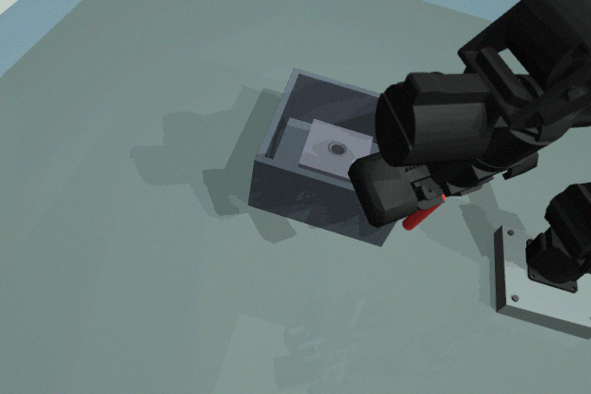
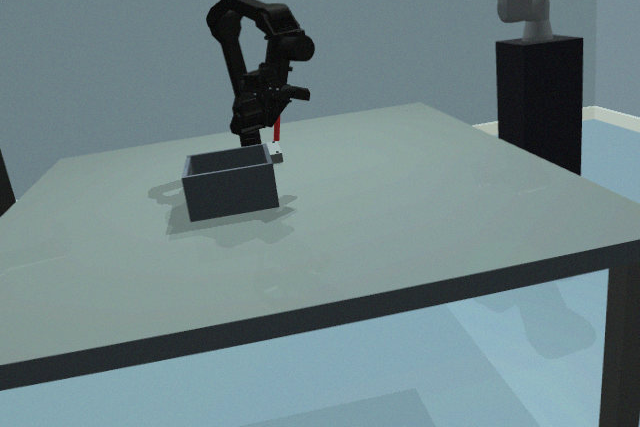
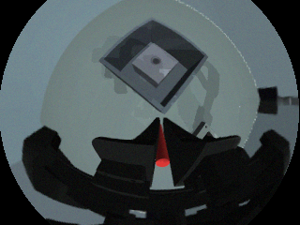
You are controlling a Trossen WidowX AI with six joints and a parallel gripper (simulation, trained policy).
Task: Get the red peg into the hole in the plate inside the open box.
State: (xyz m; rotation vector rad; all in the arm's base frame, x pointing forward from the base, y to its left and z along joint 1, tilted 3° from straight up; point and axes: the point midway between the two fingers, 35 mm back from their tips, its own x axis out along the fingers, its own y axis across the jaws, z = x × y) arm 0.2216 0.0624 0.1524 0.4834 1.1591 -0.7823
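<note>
Right now the dark grey box is 9 cm ahead of my gripper tip, 10 cm to the right of it and 11 cm below it. Also, from my gripper tip: red peg: 2 cm behind, 2 cm to the left.
</note>
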